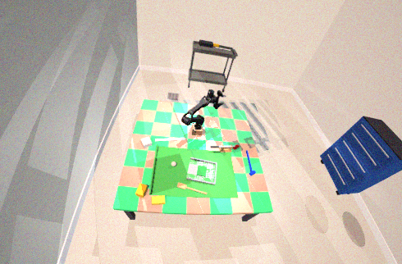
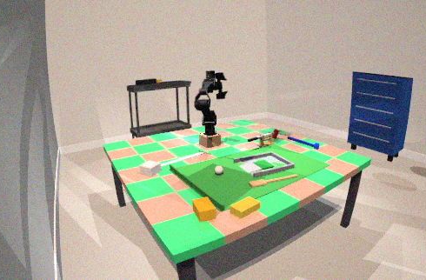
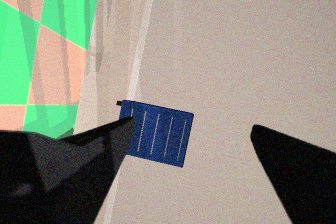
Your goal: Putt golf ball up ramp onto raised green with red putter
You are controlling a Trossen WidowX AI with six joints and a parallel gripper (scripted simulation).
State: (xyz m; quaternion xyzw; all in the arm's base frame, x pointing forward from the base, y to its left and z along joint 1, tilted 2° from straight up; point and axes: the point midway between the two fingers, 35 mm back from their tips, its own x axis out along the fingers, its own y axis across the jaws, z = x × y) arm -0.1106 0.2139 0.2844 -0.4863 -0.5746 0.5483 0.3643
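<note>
My gripper tip is 36 cm short of the wooden stand, 32 cm above it and 4 cm to the right of it. From my gripper tip the other things lie so: white block 74 cm to the right, 34 cm below, 30 cm ahead; blue putter 52 cm ahead, 35 cm below, 26 cm to the left; white golf ball 53 cm ahead, 48 cm to the right, 34 cm below.
</note>
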